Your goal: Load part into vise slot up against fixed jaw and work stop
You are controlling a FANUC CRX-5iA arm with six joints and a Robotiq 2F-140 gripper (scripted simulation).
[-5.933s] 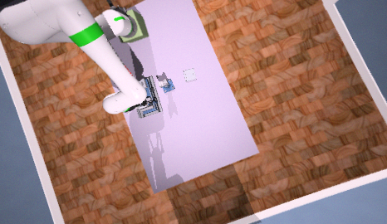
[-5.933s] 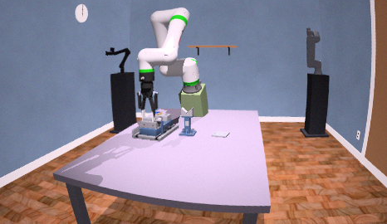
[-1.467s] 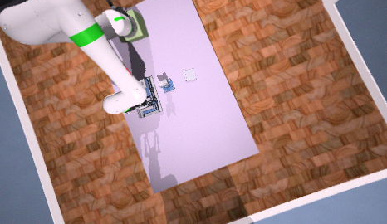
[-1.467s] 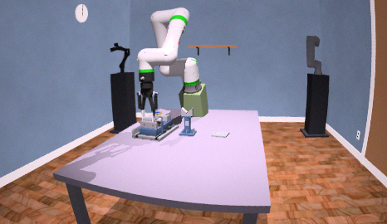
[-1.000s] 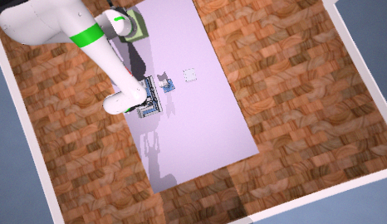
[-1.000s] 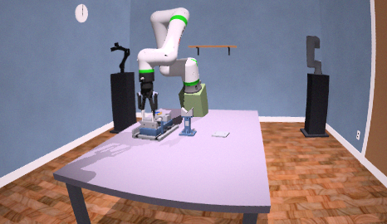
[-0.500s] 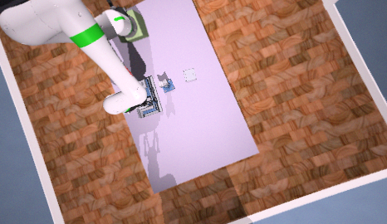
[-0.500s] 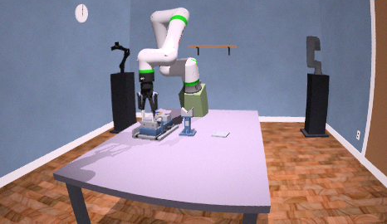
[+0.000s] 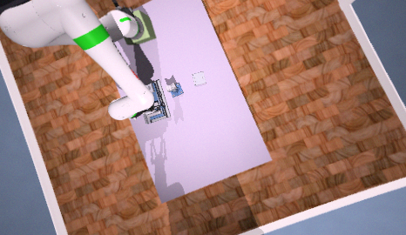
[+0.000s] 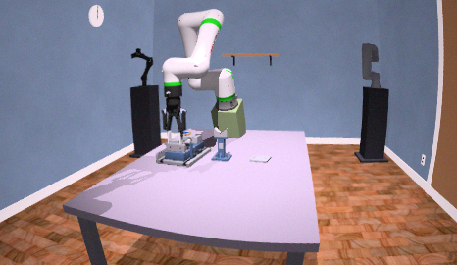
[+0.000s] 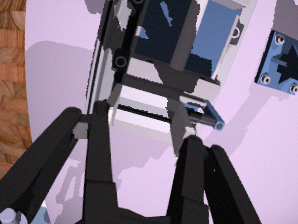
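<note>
The part is 2 cm below my hand. Round my hand: air cylinder rod: 8 cm behind, 4 cm below, 3 cm to the left.
</note>
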